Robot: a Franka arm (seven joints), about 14 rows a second.
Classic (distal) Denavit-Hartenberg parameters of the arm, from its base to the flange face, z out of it. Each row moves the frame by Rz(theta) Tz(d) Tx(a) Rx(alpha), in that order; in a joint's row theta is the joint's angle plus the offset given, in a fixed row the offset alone. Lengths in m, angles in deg.
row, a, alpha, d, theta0
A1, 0, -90, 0.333, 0
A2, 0, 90, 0, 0
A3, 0.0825, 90, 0.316, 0
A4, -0.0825, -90, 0, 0
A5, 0, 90, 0.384, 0
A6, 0.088, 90, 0, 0
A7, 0, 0, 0.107, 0
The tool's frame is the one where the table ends.
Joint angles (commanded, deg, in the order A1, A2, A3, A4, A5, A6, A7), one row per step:
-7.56, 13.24, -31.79, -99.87, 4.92, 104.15, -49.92
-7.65, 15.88, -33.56, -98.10, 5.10, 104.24, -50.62
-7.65, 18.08, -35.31, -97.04, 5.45, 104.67, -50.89
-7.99, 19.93, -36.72, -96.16, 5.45, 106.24, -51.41
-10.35, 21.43, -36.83, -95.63, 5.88, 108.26, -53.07
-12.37, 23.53, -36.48, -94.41, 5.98, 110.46, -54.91
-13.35, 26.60, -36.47, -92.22, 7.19, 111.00, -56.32
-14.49, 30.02, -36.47, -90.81, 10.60, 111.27, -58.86
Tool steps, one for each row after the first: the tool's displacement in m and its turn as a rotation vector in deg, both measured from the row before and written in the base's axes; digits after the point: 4 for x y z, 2 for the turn. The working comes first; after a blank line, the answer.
Tool pose at each row, in the base's axes (x y z in m, rotation vector in deg; the steps are taken from these numbers as rounded here):
0.4855, -0.3617, 0.4465, -175.89, -14.37, 10.04
0.4848, -0.3787, 0.4387, -176.80, -12.86, 11.90
0.4820, -0.3938, 0.4301, -177.60, -10.74, 13.41
0.4788, -0.4105, 0.4246, 179.07, 9.31, -13.89
0.4683, -0.4340, 0.4177, 178.11, 8.15, -13.06
0.4657, -0.4528, 0.4097, 176.43, 8.90, -12.67
0.4718, -0.4636, 0.3975, 175.93, 9.75, -13.24
0.4747, -0.4730, 0.3741, 177.66, 10.70, -12.91

-0.0007, -0.0170, -0.0078, -1.05, 1.12, -0.93
-0.0028, -0.0151, -0.0086, -0.92, 0.90, -1.32
-0.0032, -0.0167, -0.0055, -1.80, 0.14, -0.83
-0.0105, -0.0235, -0.0069, -1.10, -0.54, -0.62
-0.0026, -0.0188, -0.0080, -1.61, -0.24, 0.66
0.0061, -0.0108, -0.0122, -0.39, 0.38, 0.58
0.0029, -0.0094, -0.0234, 1.80, -0.18, 0.42

